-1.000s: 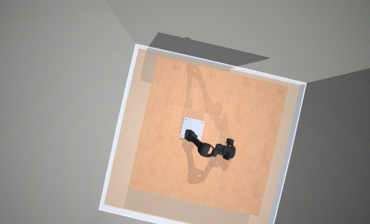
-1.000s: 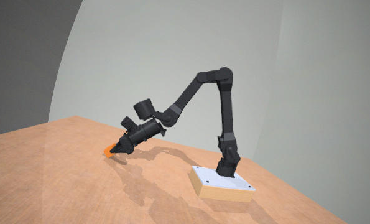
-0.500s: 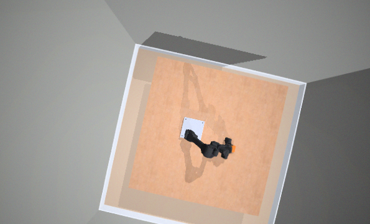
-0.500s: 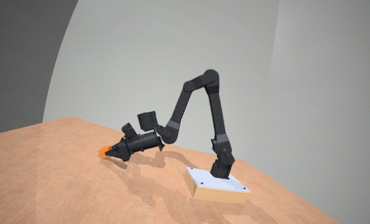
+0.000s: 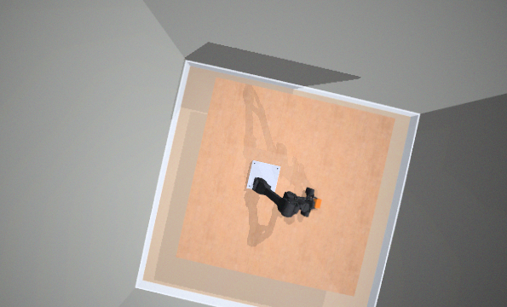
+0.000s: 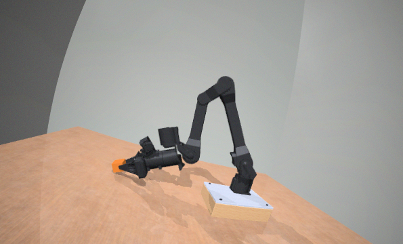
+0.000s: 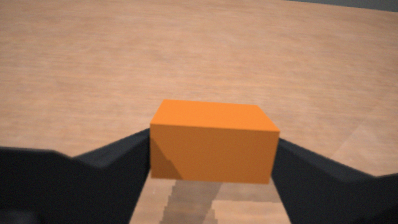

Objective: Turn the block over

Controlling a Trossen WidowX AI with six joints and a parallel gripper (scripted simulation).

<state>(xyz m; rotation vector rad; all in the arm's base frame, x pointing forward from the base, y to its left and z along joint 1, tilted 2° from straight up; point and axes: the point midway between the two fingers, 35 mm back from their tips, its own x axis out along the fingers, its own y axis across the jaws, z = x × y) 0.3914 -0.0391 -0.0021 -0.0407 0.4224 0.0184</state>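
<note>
Now: gripper tip 1 cm above the block.
</note>
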